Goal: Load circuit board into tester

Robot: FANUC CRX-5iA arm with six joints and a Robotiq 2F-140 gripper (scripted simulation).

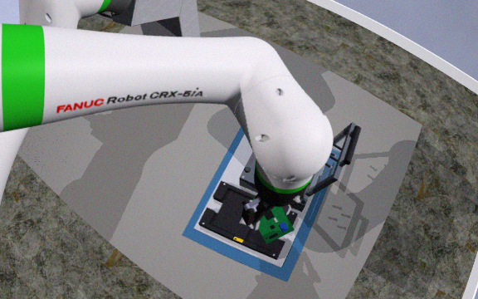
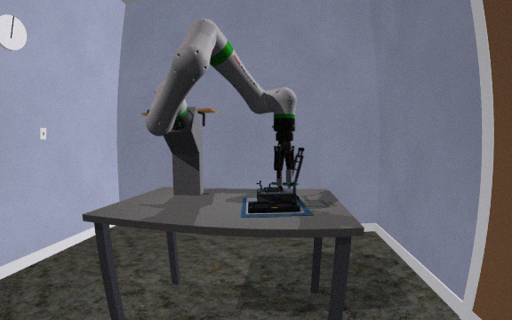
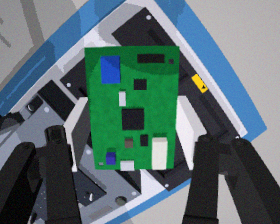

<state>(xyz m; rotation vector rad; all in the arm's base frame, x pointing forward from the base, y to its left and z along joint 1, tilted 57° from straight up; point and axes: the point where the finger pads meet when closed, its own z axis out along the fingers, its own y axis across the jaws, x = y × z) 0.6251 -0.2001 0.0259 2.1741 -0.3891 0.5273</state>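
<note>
The green circuit board lies 2 cm below my hand. From my hand the other things lie so: black latch hook 14 cm behind, 20 cm to the left, 5 cm below; then lid 5 cm ahead, 18 cm to the left, 4 cm above.
</note>
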